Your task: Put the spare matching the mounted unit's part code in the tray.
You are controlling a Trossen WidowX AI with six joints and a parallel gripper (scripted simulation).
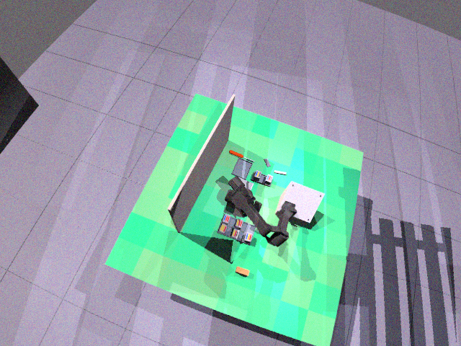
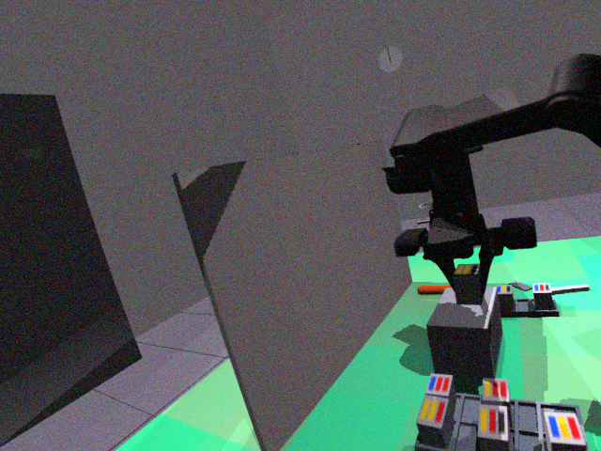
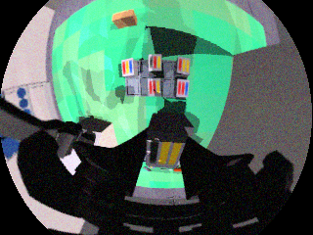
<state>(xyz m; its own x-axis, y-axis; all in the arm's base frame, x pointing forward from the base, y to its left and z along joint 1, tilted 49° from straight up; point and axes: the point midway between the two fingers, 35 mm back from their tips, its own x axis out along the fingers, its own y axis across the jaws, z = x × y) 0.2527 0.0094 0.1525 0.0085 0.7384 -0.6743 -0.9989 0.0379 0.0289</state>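
Now: gripper tip 80 mm short of the flat dark grey tray, 300 mm to the left of it and 170 mm above it. From my gripper tip the other things lie so: orange block: 130 mm behind, 300 mm to the left, 150 mm below; then dark spare: 20 mm above; then upright panel: 260 mm ahead, 130 mm to the right, 50 mm above.
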